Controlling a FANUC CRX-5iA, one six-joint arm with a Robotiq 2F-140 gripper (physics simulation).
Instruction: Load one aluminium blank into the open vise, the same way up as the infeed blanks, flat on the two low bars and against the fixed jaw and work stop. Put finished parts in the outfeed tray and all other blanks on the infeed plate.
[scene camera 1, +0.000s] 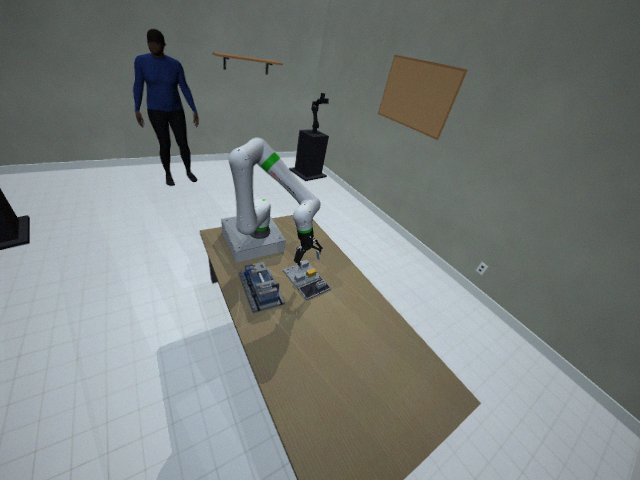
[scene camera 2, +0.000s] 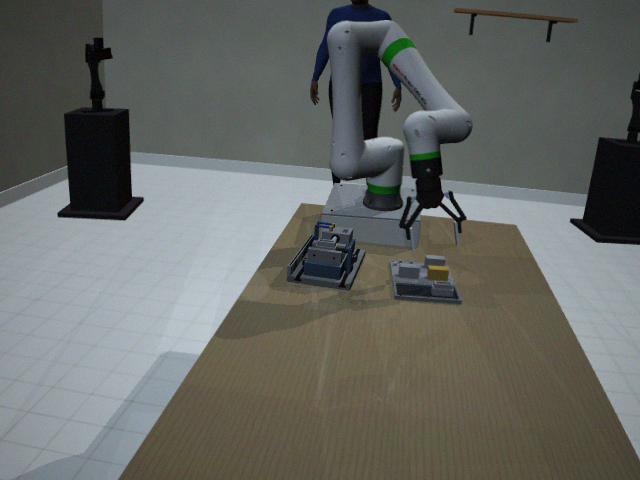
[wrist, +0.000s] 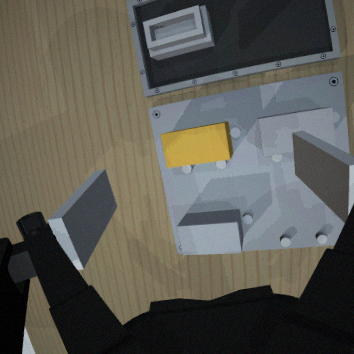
Note:
The gripper is open and holds nothing. Also in view: a brass blank. Further things: an infeed plate and a dark outfeed tray.
The gripper shows as well in the wrist view.

